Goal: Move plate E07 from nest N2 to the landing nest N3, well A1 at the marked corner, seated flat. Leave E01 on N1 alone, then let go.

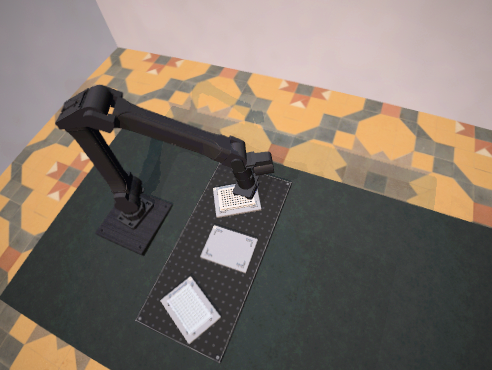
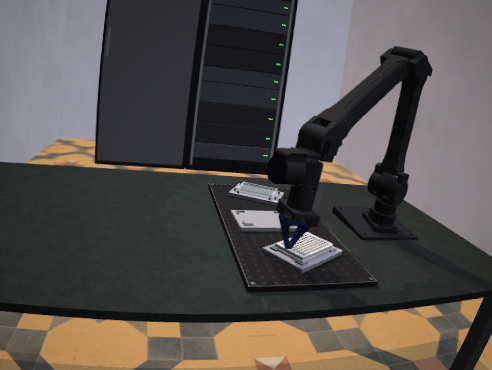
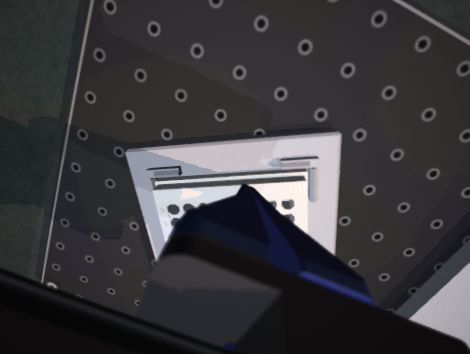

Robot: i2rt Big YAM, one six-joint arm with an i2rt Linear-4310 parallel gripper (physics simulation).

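A white plate with a grid of holes (image 1: 230, 201) (image 2: 317, 244) (image 3: 296, 192) lies in a pale nest (image 1: 216, 201) (image 2: 303, 268) (image 3: 327, 145); by the task it is probably E07 on N2, no label is readable. My gripper (image 1: 246, 193) (image 2: 289, 245) (image 3: 243, 195) is shut and empty, its blue fingertips together over the plate's top, not around its sides. Whether they touch it I cannot tell. The middle nest (image 1: 229, 248) (image 2: 255, 220), probably N3, holds no plate and has corner brackets. Another white plate (image 1: 190, 306) (image 2: 257, 190), probably E01, sits in the farthest nest (image 1: 215, 317) (image 2: 235, 192).
The nests stand on a black perforated board (image 1: 175, 275) (image 2: 240, 260) (image 3: 225, 90) on the dark green table (image 1: 350, 280) (image 2: 125, 240). The arm's base plate (image 1: 120, 237) (image 2: 350, 220) stands beside the board. A server cabinet (image 2: 150, 85) stands behind the table.
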